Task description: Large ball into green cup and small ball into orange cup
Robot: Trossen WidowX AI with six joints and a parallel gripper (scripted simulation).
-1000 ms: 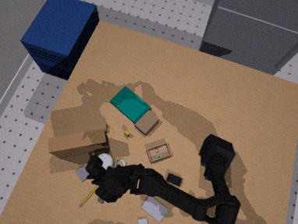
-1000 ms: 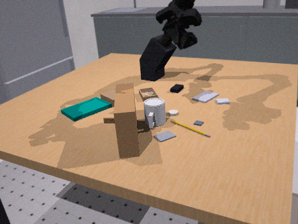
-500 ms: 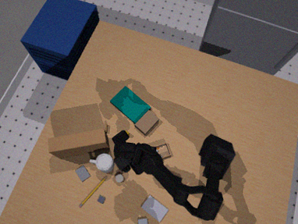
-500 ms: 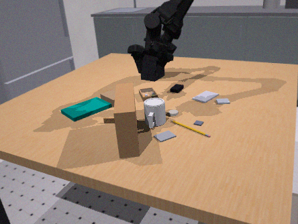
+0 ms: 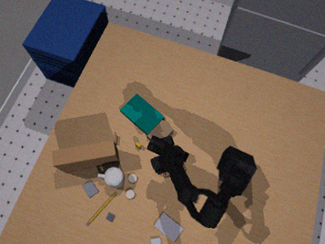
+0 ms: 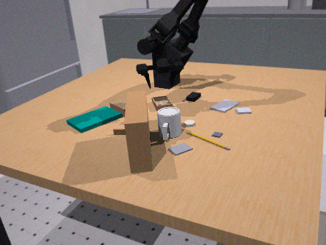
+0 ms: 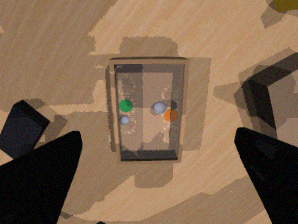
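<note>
Right now the wooden puzzle is 2 cm behind my hand, 1 cm to the right of it and 12 cm below it. Also, from my hand: black block (12 cm behind, 10 cm to the left, 12 cm below); then small yellow block (16 cm ahead, 6 cm to the right, 11 cm below); then small brown block (8 cm ahead, 14 cm to the right, 11 cm below).
</note>
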